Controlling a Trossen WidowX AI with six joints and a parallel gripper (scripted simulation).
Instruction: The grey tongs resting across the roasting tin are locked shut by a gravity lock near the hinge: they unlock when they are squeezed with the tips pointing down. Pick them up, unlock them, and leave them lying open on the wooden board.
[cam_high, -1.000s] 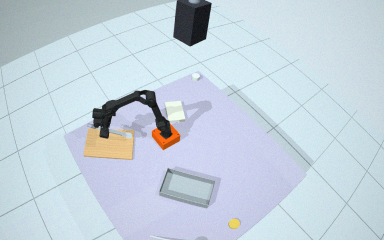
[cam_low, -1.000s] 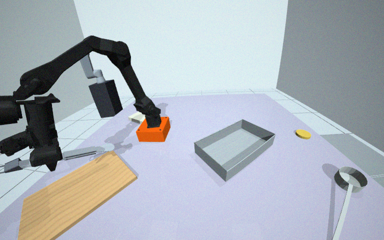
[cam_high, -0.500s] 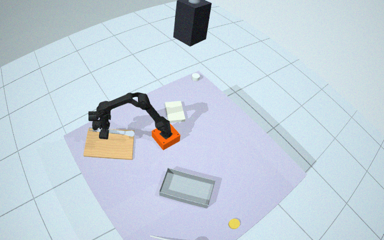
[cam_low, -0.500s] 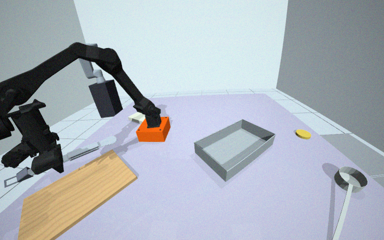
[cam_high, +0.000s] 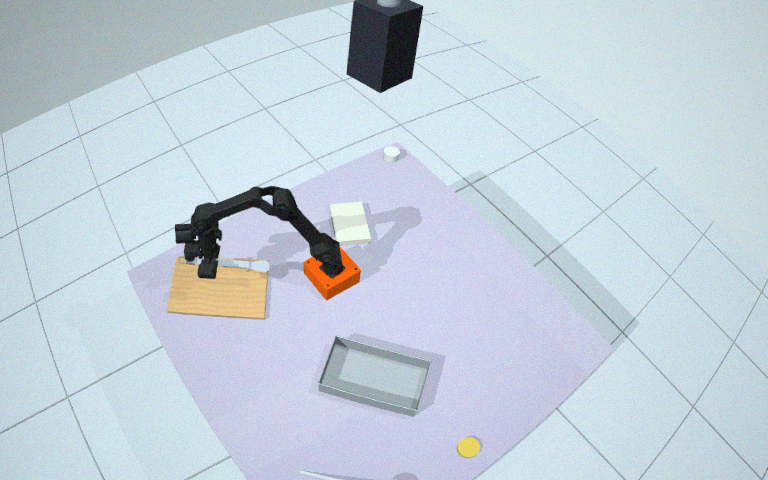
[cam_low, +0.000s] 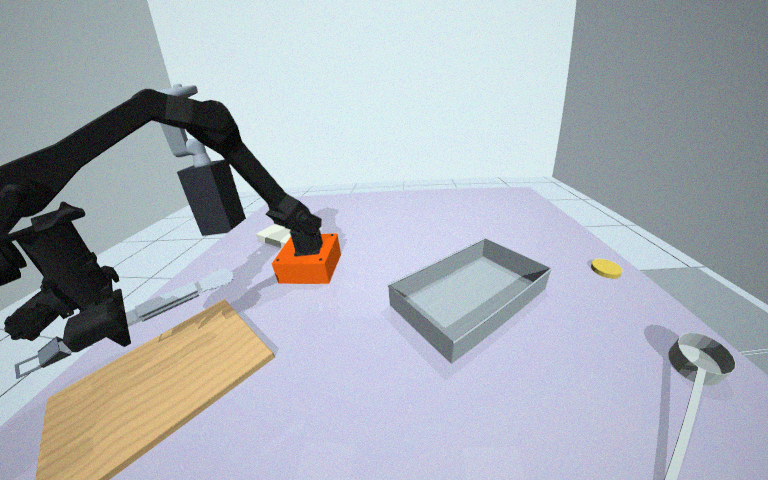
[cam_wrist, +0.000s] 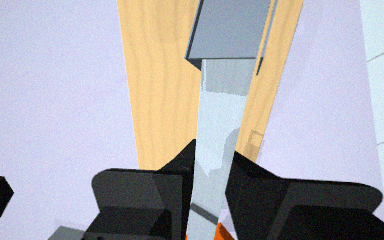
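Now: gripper tip 100 mm above the wooden board. From my gripper tip the other things lie so: white cylinder 50 mm behind, 940 mm to the left, 90 mm below; cream block 110 mm ahead, 540 mm to the left, 90 mm below; roasting tin 610 mm ahead, 150 mm to the left, 80 mm below.
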